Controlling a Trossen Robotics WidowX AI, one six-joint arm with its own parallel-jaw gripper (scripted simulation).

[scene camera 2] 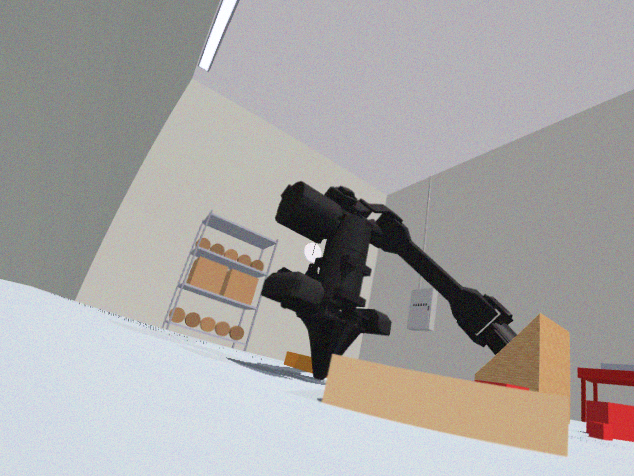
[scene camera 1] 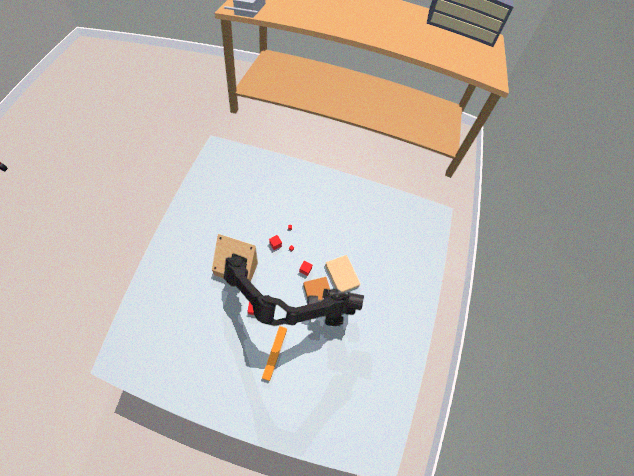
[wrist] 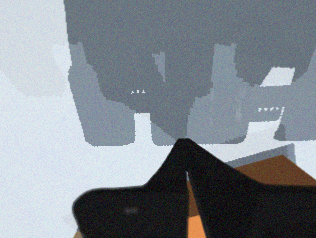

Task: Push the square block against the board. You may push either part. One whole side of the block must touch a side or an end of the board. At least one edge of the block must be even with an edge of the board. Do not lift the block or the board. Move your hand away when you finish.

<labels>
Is the gripper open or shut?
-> Shut.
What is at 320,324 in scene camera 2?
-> The gripper.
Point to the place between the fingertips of the gripper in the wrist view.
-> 183,143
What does the gripper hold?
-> Nothing.
</labels>
